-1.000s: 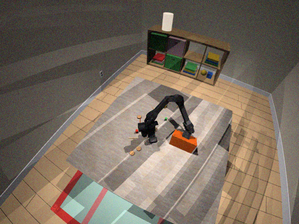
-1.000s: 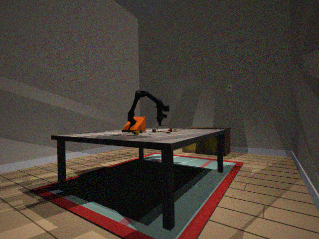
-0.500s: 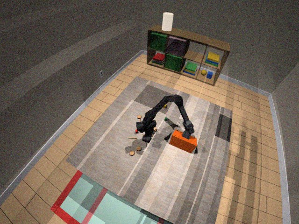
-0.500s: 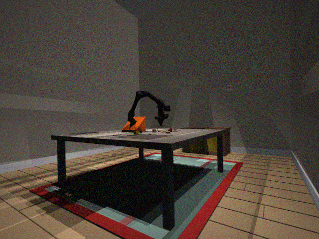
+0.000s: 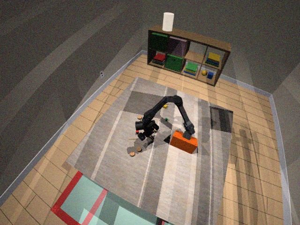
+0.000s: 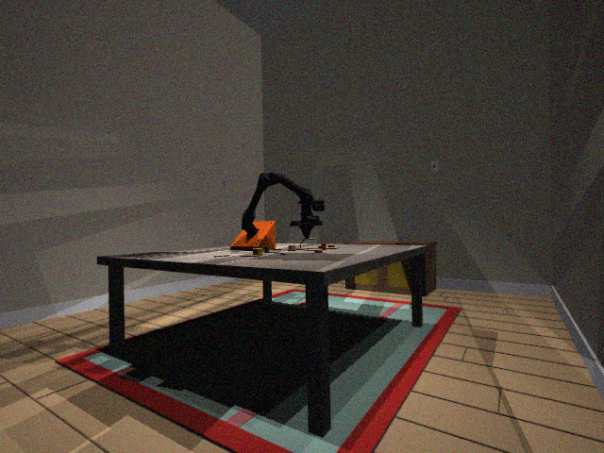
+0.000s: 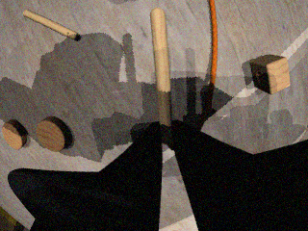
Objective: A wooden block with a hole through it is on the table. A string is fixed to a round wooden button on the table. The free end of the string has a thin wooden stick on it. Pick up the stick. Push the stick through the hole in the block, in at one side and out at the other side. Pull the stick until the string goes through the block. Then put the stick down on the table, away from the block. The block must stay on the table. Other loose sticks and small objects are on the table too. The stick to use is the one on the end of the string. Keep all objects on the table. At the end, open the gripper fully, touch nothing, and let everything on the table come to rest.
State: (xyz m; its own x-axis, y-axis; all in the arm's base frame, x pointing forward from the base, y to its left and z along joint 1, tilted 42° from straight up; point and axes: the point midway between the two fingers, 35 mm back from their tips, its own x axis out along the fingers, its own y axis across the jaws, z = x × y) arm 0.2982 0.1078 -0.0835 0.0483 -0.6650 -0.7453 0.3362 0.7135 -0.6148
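Now: the wooden block 20 mm behind my gripper tip, 120 mm to the right of it and 40 mm below it. Also, from my gripper tip: small red object: 120 mm ahead, 10 mm to the right, 40 mm below; then small green object: 50 mm behind, 280 mm to the right, 40 mm below; then round wooden button: 190 mm ahead, 170 mm to the right, 50 mm below.
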